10 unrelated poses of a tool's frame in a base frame.
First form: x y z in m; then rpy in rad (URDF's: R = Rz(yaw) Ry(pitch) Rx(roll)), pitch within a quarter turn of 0, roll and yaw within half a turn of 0.
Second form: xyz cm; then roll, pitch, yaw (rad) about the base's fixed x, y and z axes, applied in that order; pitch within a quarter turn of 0, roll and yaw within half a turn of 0. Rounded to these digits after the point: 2 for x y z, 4 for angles.
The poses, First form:
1: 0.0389 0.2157 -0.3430 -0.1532 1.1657 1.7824
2: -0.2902 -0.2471 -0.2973 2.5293 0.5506 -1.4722
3: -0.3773 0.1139 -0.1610 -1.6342 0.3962 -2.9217
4: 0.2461 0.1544 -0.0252 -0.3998 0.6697 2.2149
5: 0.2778 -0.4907 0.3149 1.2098 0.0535 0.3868
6: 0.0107 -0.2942 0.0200 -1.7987 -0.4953 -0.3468
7: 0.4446 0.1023 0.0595 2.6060 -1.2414 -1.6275
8: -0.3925 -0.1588 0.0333 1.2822 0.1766 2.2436
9: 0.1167 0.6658 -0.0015 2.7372 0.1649 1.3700
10: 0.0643 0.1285 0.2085 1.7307 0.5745 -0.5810
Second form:
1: 3.89 21.57 -34.30 -0.1532 1.1657 1.7824
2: -29.02 -24.71 -29.73 2.5293 0.5506 -1.4722
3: -37.73 11.39 -16.10 -1.6342 0.3962 -2.9217
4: 24.61 15.44 -2.52 -0.3998 0.6697 2.2149
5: 27.78 -49.07 31.49 1.2098 0.0535 0.3868
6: 1.07 -29.42 2.00 -1.7987 -0.4953 -0.3468
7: 44.46 10.23 5.95 2.6060 -1.2414 -1.6275
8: -39.25 -15.88 3.33 1.2822 0.1766 2.2436
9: 11.67 66.58 -0.15 2.7372 0.1649 1.3700
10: 6.43 12.85 20.85 1.7307 0.5745 -0.5810
